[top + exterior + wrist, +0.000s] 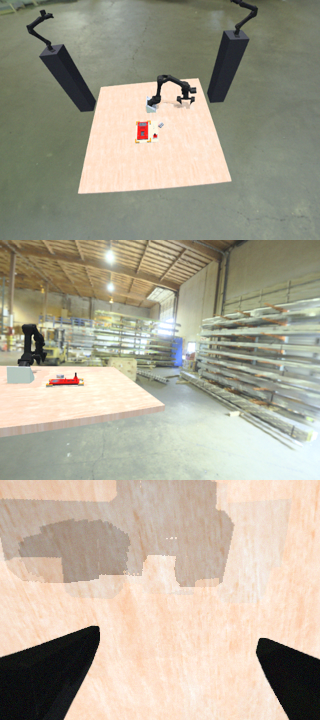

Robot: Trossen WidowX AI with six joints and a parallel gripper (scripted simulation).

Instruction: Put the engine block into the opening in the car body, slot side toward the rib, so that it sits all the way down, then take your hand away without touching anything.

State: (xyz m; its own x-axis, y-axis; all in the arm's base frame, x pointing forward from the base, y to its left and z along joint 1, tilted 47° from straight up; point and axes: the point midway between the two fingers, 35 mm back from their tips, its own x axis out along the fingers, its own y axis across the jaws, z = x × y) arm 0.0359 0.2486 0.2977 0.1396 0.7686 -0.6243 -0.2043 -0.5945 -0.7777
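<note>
My gripper tip is 20 cm short of the grey engine block, 28 cm to the left of it and 7 cm above it. From my gripper tip the other things lie so: plate 27 cm ahead, 44 cm to the right, 7 cm below.
</note>
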